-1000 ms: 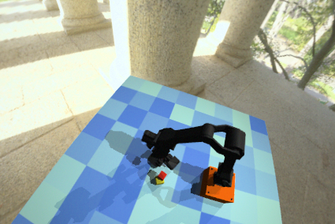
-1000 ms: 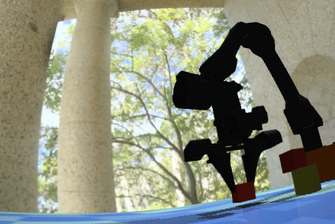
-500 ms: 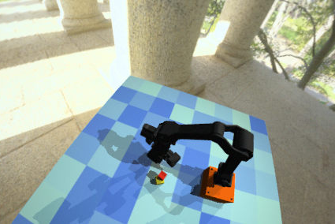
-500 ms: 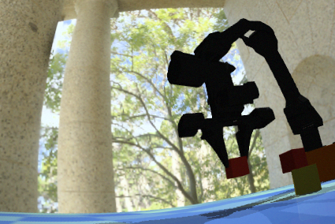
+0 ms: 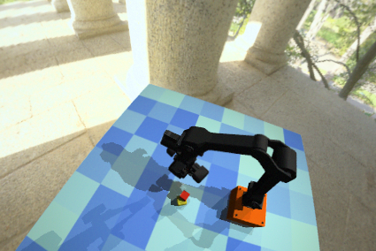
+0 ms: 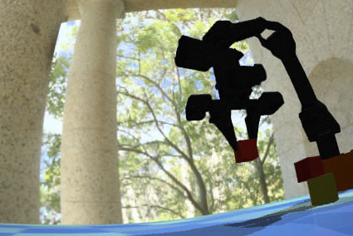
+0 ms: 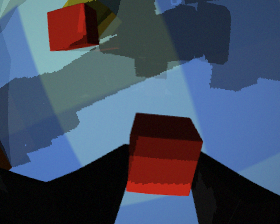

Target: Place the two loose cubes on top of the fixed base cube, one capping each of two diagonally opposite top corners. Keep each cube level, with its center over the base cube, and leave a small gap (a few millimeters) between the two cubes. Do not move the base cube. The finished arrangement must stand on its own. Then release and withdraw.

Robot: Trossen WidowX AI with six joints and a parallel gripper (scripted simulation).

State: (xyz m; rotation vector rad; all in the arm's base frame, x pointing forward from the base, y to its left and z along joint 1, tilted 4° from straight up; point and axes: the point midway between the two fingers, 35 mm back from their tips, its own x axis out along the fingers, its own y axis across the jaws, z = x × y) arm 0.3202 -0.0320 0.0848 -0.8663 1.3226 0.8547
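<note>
The yellow base cube lies 3 cm behind my gripper tip, 11 cm to the left of it and 10 cm below it.
</note>
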